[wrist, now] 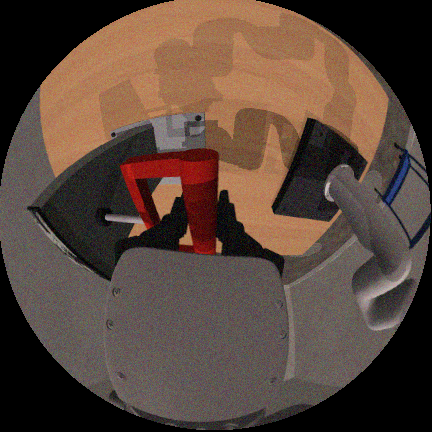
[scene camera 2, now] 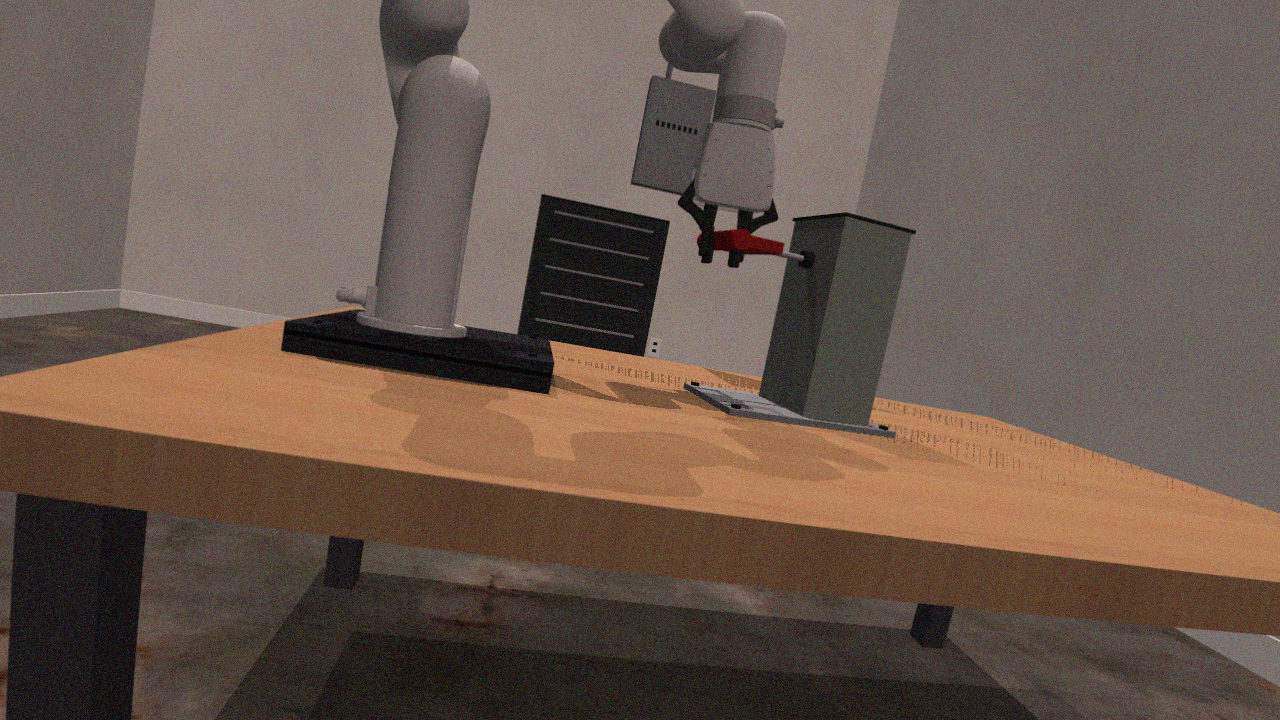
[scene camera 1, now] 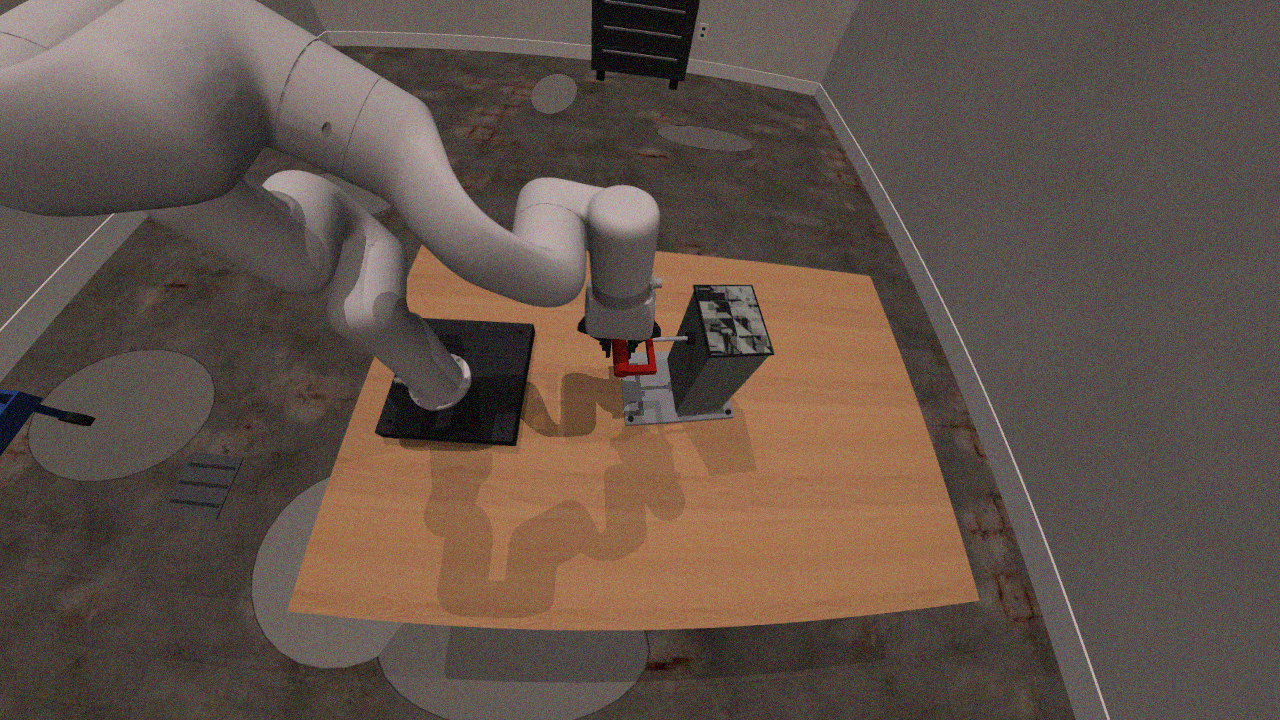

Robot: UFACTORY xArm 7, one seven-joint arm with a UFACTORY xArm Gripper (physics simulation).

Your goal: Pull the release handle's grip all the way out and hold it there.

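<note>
The release handle's red grip point(scene camera 1: 637, 368) point(scene camera 2: 757, 242) point(wrist: 152, 168) is a loop with a thick outer bar. It stands out from the side of a tall grey-green box point(scene camera 1: 711, 380) point(scene camera 2: 827, 322) point(wrist: 75, 195) on a pale rod point(scene camera 1: 671, 339) point(scene camera 2: 793, 257) point(wrist: 124, 218). A stretch of the rod shows between the loop and the dark collar point(scene camera 2: 807, 258) point(wrist: 104, 217) on the box. My gripper point(scene camera 1: 621, 350) point(scene camera 2: 721, 259) point(wrist: 204, 198) points down and is shut on the grip's outer bar, one black finger on each side. The gripper's body hides the bar's near end in the wrist view.
The box stands upright on a grey base plate point(scene camera 1: 657, 413) point(scene camera 2: 756, 407) point(wrist: 170, 135) on the wooden table point(scene camera 1: 805, 537) point(scene camera 2: 626, 528) point(wrist: 100, 65). The arm's black base point(scene camera 1: 492, 394) point(scene camera 2: 501, 362) point(wrist: 310, 185) is on the same table, on the side that the grip faces.
</note>
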